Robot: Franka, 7 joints.
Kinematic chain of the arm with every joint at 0, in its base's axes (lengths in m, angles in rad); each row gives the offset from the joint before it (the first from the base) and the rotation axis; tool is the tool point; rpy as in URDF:
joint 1: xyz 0 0 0.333 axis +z
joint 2: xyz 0 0 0 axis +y
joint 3: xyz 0 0 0.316 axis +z
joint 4: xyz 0.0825 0 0 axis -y
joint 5: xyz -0.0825 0 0.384 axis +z
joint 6: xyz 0 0 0 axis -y
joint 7: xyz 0.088 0 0 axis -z
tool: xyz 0 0 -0.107 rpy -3.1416 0 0
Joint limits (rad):
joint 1: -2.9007..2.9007
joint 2: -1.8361..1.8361
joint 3: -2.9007..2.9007
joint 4: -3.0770..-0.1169
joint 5: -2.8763..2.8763
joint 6: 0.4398..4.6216
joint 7: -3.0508..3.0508
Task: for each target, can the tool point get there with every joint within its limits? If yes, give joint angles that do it. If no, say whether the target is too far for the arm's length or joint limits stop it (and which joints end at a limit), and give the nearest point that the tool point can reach.
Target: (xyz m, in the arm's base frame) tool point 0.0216 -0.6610 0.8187
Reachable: yes | joints 1.2356 -0.8263 -2.0904 -0.6939 -0.5885 3.4638 -0.5240
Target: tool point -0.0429 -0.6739 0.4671
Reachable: yes | joints -0.7188 0.9422 -1.5259 -1.4847 -1.8096 3.4006 1.5183
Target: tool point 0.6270 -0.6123 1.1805
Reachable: no: too far | nearest point 0.4412 -0.4309 0.9294 | short by 0.361 m
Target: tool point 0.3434 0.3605 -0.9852
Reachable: no: too far | nearest point 0.2623 0.2754 -0.3518 | short by 0.644 m
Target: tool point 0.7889 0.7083 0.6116
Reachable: no: too far | nearest point 0.6174 0.5543 0.5510 | short by 0.238 m
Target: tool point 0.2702 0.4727 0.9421
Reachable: yes | joints -0.0349 0.2592 1.4263 -1.0528 -2.0340 2.3021 0.0632
